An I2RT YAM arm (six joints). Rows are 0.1 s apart.
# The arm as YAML. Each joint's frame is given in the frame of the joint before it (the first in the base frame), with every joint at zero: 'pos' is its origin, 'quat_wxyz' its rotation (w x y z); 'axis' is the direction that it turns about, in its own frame. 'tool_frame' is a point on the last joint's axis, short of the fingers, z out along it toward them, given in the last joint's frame.
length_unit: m
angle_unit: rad
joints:
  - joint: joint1
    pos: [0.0, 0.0, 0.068]
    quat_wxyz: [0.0, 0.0, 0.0, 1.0]
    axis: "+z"
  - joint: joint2
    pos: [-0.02, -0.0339, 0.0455]
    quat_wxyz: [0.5, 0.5, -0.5, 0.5]
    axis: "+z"
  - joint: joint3
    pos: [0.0, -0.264, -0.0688]
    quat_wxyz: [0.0, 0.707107, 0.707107, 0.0]
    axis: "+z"
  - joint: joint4
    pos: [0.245, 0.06, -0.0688]
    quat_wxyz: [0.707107, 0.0, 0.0, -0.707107]
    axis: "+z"
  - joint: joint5
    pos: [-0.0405, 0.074, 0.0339]
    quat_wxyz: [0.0, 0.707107, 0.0, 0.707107]
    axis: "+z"
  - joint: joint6
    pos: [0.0, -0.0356, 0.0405]
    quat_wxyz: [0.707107, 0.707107, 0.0, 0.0]
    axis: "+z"
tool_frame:
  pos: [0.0, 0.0, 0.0]
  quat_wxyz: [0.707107, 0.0, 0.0, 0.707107]
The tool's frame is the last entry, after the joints.
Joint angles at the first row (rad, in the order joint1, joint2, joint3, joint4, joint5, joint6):
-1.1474 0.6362 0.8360 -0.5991 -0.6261 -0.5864
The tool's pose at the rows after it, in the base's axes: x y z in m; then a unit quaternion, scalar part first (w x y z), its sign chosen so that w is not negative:
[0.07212 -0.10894 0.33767 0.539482 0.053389 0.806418 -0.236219]
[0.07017 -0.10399 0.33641 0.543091 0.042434 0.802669 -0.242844]
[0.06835 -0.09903 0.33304 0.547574 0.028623 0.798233 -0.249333]
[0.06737 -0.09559 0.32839 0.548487 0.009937 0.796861 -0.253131]
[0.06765 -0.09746 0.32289 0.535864 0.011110 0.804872 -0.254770]
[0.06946 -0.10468 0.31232 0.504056 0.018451 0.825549 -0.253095]
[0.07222 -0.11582 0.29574 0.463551 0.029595 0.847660 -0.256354]
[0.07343 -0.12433 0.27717 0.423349 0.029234 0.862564 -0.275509]
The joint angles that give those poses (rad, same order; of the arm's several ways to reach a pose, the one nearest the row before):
-1.1475 0.6264 0.8304 -0.5932 -0.6313 -0.5841
-1.1474 0.5984 0.8163 -0.5906 -0.6397 -0.5970
-1.1474 0.5661 0.7926 -0.5813 -0.6530 -0.6129
-1.1474 0.5432 0.7702 -0.5793 -0.6715 -0.6448
-1.1475 0.5483 0.7589 -0.5925 -0.6535 -0.6695
-1.1475 0.5826 0.7471 -0.6234 -0.6077 -0.7180
-1.1474 0.6280 0.7130 -0.6215 -0.5384 -0.7663
-1.1474 0.6524 0.6578 -0.5842 -0.4620 -0.8265

